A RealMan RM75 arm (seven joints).
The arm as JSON. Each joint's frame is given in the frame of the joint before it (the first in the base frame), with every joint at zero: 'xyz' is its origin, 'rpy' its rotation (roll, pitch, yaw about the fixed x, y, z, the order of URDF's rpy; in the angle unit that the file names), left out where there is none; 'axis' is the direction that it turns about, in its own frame. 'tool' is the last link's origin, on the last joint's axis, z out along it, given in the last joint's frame.
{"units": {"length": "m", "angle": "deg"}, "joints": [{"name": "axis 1", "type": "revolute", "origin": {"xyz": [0.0, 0.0, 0.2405], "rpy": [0.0, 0.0, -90.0]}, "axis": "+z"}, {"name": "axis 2", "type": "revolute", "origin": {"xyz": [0.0, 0.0, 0.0], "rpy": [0.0, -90.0, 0.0]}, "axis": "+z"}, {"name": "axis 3", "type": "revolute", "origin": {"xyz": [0.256, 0.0, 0.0], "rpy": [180.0, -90.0, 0.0]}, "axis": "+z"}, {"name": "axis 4", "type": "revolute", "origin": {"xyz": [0.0, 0.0, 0.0], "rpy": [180.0, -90.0, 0.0]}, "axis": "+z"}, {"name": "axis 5", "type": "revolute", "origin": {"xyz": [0.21, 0.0, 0.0], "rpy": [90.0, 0.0, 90.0]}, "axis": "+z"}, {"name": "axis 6", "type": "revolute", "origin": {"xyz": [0.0, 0.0, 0.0], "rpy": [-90.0, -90.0, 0.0]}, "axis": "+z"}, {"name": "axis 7", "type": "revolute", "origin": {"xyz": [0.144, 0.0, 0.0], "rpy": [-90.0, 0.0, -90.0]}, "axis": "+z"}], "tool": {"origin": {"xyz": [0.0, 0.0, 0.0], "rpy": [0.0, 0.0, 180.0]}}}
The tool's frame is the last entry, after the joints.
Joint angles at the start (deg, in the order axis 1, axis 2, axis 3, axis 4, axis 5, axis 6, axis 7):
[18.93, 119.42, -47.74, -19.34, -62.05, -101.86, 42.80]
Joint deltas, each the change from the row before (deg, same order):
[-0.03, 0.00, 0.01, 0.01, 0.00, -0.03, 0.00]
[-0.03, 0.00, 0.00, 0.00, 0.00, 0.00, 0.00]
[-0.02, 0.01, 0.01, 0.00, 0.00, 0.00, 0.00]
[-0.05, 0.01, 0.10, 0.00, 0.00, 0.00, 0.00]
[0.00, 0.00, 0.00, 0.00, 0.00, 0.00, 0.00]
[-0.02, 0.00, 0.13, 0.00, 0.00, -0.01, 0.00]
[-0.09, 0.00, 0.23, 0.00, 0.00, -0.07, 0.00]
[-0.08, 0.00, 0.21, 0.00, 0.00, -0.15, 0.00]
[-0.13, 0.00, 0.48, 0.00, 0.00, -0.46, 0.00]
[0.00, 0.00, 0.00, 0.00, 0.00, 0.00, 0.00]
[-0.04, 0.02, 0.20, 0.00, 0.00, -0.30, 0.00]
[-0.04, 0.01, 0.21, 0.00, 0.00, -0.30, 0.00]
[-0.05, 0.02, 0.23, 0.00, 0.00, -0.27, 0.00]
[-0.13, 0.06, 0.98, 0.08, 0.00, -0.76, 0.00]
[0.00, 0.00, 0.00, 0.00, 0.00, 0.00, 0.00]
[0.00, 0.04, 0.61, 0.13, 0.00, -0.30, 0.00]
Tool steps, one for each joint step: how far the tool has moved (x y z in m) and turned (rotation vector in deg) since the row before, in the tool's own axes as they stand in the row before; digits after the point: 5 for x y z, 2 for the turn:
[-0.00002, 0.00007, -0.00023, 0.02, -0.01, 0.01]
[0.00002, 0.00003, -0.00020, 0.03, 0.01, 0.01]
[0.00004, 0.00005, -0.00012, 0.03, 0.00, 0.01]
[-0.00008, -0.00014, -0.00041, 0.13, -0.02, -0.02]
[0.00000, 0.00000, 0.00000, 0.00, 0.00, 0.00]
[-0.00020, -0.00028, -0.00027, 0.12, -0.05, -0.04]
[-0.00041, -0.00035, -0.00084, 0.23, -0.10, -0.06]
[-0.00053, -0.00018, -0.00076, 0.15, -0.15, -0.06]
[-0.00148, -0.00025, -0.00138, 0.21, -0.46, -0.15]
[0.00000, 0.00000, 0.00000, 0.00, 0.00, 0.00]
[-0.00076, 0.00018, -0.00042, 0.00, -0.29, -0.05]
[-0.00081, 0.00010, -0.00046, 0.01, -0.29, -0.06]
[-0.00075, 0.00007, -0.00052, 0.06, -0.27, -0.06]
[-0.00242, -0.00045, -0.00188, 0.47, -0.88, -0.23]
[0.00000, 0.00000, 0.00000, 0.00, 0.00, 0.00]
[-0.00104, -0.00051, -0.00075, 0.38, -0.45, -0.09]

